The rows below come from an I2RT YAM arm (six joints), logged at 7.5 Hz.
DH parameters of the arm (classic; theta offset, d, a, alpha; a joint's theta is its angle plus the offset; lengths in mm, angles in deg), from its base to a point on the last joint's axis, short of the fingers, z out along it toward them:
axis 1: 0 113.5 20 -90
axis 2: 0 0 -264 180
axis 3: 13.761 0 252.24 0
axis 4: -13.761 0 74 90
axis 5: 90 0 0 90
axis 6: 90 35.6 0 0
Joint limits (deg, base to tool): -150..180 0..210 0..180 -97..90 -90..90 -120..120
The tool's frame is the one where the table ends.
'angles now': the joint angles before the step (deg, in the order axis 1, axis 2, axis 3, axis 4, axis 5, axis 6). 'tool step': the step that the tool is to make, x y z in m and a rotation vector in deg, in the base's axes. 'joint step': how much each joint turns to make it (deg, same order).
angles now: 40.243 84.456 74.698 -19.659 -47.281 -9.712
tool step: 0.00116 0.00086 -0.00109 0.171 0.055 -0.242
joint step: -0.007 0.215 -0.167 0.731 0.124 0.382
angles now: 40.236 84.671 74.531 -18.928 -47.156 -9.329
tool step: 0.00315 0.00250 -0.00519 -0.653 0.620 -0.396
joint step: 0.007 0.933 -0.047 0.206 0.399 0.166
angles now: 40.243 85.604 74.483 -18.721 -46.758 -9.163
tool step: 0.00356 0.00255 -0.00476 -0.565 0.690 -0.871
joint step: -0.006 0.931 -0.037 0.544 0.741 0.646
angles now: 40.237 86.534 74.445 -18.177 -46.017 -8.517
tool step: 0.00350 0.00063 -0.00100 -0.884 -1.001 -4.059
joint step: 0.016 0.126 -0.261 1.422 4.194 1.214
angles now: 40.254 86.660 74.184 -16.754 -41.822 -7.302
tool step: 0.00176 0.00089 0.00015 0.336 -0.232 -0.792
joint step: -0.028 0.214 -0.018 1.034 0.618 0.617
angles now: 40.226 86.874 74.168 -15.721 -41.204 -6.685
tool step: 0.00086 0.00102 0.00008 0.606 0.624 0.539
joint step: -0.033 0.289 0.127 0.514 -0.914 0.658
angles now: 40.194 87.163 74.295 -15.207 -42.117 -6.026
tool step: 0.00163 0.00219 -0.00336 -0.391 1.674 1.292
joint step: -0.012 0.965 0.604 -1.118 -1.519 0.077
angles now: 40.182 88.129 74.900 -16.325 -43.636 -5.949
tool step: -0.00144 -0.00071 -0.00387 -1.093 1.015 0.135
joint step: 0.066 -0.019 -0.329 -1.352 0.031 -0.262
